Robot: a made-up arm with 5 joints. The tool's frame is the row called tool.
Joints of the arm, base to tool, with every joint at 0 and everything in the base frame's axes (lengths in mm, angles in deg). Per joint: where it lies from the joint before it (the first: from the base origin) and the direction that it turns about. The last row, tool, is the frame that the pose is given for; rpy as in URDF.
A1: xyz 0 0 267 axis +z
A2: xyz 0 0 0 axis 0 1 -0.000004
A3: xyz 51 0 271 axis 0 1 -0.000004
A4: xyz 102 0 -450 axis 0 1 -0.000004
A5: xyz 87 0 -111 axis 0 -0.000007 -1
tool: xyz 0 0 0 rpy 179.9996 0 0
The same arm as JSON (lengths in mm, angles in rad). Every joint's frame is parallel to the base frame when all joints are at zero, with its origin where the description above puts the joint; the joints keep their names.
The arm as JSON. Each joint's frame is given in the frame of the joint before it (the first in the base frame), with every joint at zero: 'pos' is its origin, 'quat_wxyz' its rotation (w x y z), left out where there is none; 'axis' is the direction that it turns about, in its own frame. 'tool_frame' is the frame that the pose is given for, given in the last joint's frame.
{"length_unit": "mm", "angle_unit": "rad", "joints": [
  {"joint": "A1", "pos": [0.0, 0.0, 267.0], "axis": [0.0, 0.0, 1.0]},
  {"joint": "A2", "pos": [0.0, 0.0, 0.0], "axis": [0.0, 1.0, 0.0]},
  {"joint": "A3", "pos": [51.0, 0.0, 271.0], "axis": [0.0, 1.0, 0.0]},
  {"joint": "A4", "pos": [102.0, 0.0, -450.0], "axis": [0.0, 1.0, 0.0]},
  {"joint": "A5", "pos": [87.0, 0.0, -111.0], "axis": [0.0, 0.0, -1.0]}
], "tool_frame": {"pos": [0.0, 0.0, 0.0], "quat_wxyz": [0.000003, 1.0, 0.0, 0.0]}}

